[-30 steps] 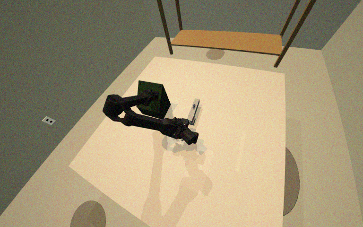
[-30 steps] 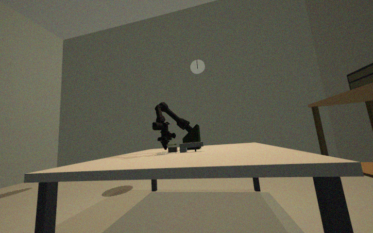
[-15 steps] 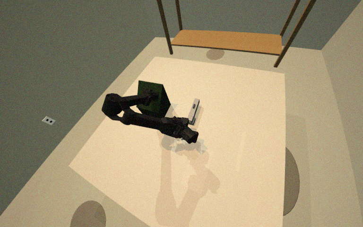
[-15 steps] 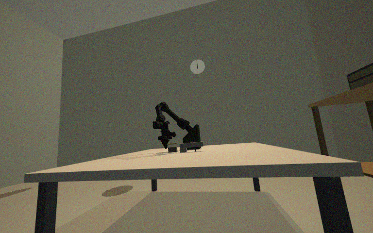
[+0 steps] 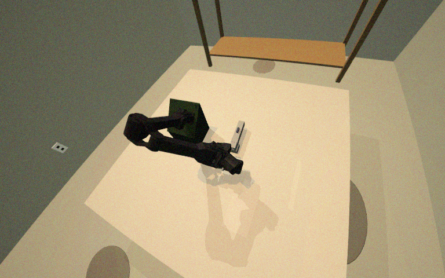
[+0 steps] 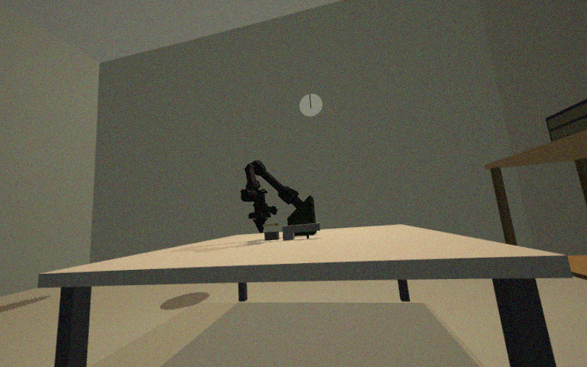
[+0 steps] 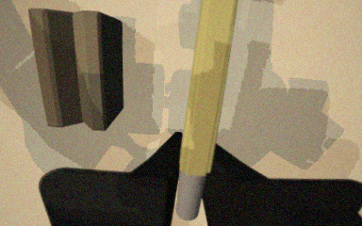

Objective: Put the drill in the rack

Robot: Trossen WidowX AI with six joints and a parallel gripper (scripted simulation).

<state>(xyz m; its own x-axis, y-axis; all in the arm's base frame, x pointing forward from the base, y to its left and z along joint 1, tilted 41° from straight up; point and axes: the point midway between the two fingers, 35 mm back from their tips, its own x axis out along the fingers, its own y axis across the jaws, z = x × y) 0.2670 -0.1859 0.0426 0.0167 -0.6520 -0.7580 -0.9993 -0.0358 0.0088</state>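
My gripper tip is 4 cm to the right of the drill and 3 cm below it. Round my gripper tip: grey housing (20 cm to the left); small blue key (1 cm behind, 23 cm to the left, 1 cm above).
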